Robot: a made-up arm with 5 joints. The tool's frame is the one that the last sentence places.
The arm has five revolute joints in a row. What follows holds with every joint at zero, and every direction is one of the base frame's. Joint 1 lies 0.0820 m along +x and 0.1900 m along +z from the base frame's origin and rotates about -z. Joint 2 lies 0.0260 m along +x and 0.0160 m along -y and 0.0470 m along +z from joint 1 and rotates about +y. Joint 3 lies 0.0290 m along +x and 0.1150 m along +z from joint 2 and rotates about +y. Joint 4 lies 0.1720 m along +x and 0.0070 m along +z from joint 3 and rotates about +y. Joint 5 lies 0.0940 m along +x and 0.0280 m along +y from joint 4 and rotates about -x. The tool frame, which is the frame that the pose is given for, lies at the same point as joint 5; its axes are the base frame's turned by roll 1.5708, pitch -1.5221 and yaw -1.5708 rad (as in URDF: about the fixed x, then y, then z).
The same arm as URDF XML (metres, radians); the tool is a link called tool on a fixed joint. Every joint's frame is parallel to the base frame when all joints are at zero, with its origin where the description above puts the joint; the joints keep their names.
<robot name="arm">
  <link name="base"/>
  <link name="link1"/>
  <link name="link2"/>
  <link name="link3"/>
  <link name="link4"/>
  <link name="link5"/>
  <link name="tool"/>
  <joint name="joint 1" type="continuous">
    <parent link="base"/>
    <child link="link1"/>
    <origin xyz="0.082 0 0.19" rpy="0 0 0"/>
    <axis xyz="0 0 -1"/>
  </joint>
  <joint name="joint 2" type="continuous">
    <parent link="link1"/>
    <child link="link2"/>
    <origin xyz="0.026 -0.016 0.047" rpy="0 0 0"/>
    <axis xyz="0 1 0"/>
  </joint>
  <joint name="joint 3" type="continuous">
    <parent link="link2"/>
    <child link="link3"/>
    <origin xyz="0.029 0 0.115" rpy="0 0 0"/>
    <axis xyz="0 1 0"/>
  </joint>
  <joint name="joint 4" type="continuous">
    <parent link="link3"/>
    <child link="link4"/>
    <origin xyz="0.172 0 0.007" rpy="0 0 0"/>
    <axis xyz="0 1 0"/>
  </joint>
  <joint name="joint 5" type="continuous">
    <parent link="link4"/>
    <child link="link5"/>
    <origin xyz="0.094 0.028 0" rpy="0 0 0"/>
    <axis xyz="-1 0 0"/>
  </joint>
  <joint name="tool_fixed" type="fixed">
    <parent link="link5"/>
    <child link="tool"/>
    <origin xyz="0 0 0" rpy="1.5708 -1.5221 -1.5708"/>
  </joint>
</robot>

